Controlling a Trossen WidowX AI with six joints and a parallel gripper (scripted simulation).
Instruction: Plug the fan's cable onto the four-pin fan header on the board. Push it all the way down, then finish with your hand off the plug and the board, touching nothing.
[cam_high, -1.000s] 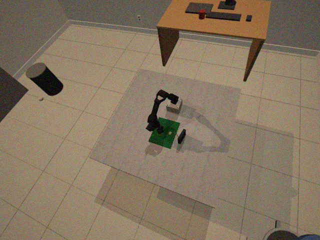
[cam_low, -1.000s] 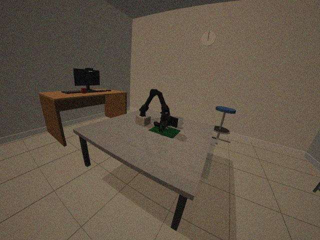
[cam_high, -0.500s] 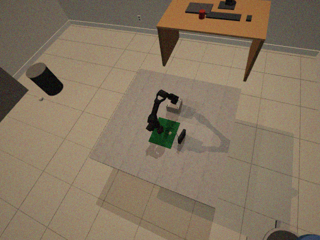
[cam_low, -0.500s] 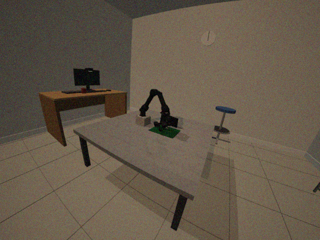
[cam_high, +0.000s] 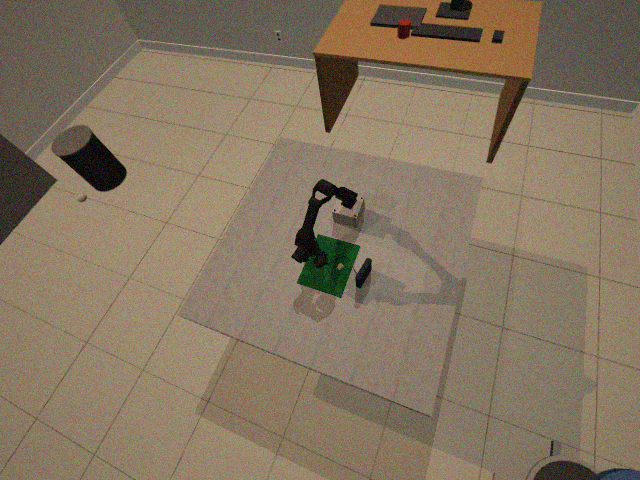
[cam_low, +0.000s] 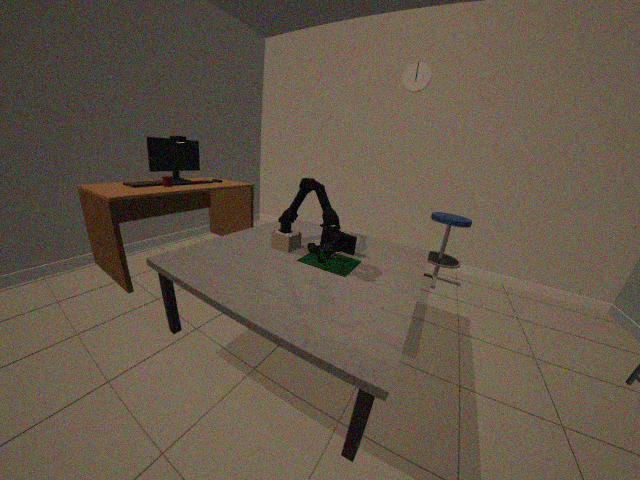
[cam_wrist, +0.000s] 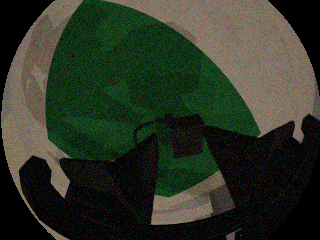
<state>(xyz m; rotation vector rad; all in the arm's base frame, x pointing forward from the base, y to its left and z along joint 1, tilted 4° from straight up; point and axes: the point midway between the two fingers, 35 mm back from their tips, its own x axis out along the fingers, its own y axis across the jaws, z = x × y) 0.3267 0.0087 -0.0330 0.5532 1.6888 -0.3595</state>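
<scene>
Right now the dark fan plug is 10 mm below my gripper tip and 10 mm behind it. Round my gripper tip: green board (60 mm to the left, 40 mm below, 10 mm ahead); then black fan (240 mm to the left, 40 mm above, 20 mm behind); then pale four-pin header (120 mm to the left, 20 mm below, 10 mm behind).
</scene>
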